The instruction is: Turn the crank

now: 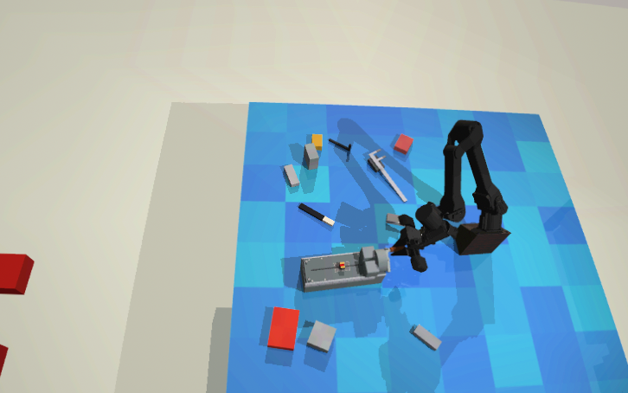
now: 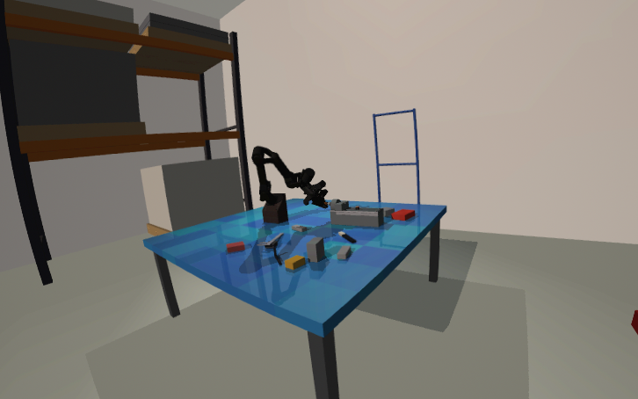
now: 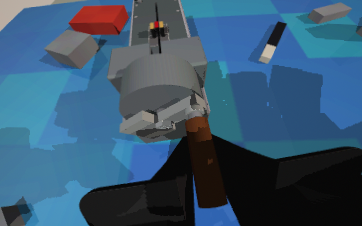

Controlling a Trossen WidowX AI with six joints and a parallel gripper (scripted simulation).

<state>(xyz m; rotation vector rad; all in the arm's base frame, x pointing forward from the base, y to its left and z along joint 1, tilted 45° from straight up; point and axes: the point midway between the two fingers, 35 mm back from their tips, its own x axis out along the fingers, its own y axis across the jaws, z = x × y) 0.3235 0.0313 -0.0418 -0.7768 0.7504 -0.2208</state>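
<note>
Right now the brown crank handle is 20 mm behind my gripper tip and 20 mm above it. Also, from my gripper tip: red block (500 mm to the right, 150 mm behind, 70 mm below); then red pointer (160 mm ahead, 40 mm to the left); then black key (500 mm to the right, 90 mm ahead, 70 mm below).
</note>
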